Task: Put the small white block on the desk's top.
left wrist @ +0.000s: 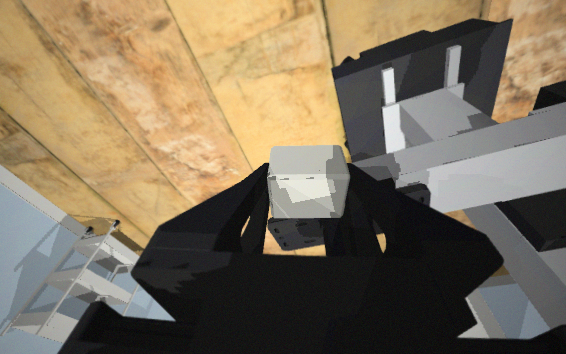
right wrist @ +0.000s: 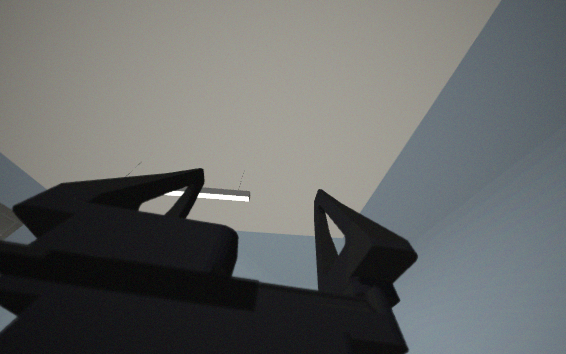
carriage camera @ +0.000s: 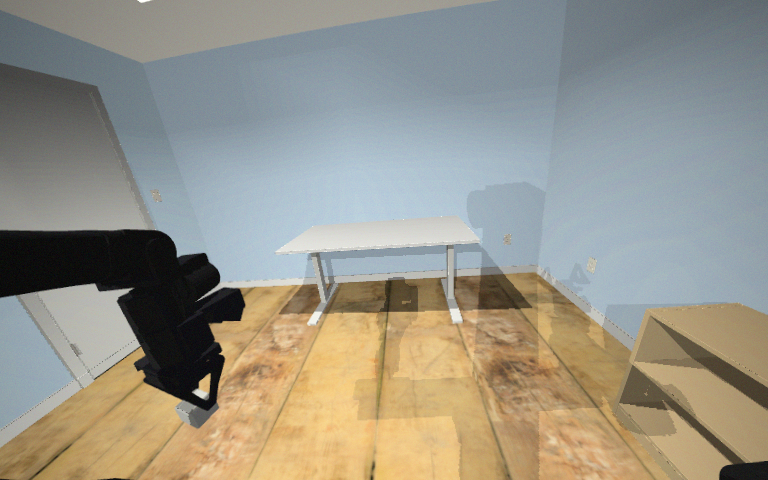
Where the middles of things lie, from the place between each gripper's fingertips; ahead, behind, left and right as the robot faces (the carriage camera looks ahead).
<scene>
Now: right hand 67 cm to the right of the white block [carriage camera: 188, 413], 34 cm above it and 11 cm short of it.
Now: left hand 1 cm past the white block.
</scene>
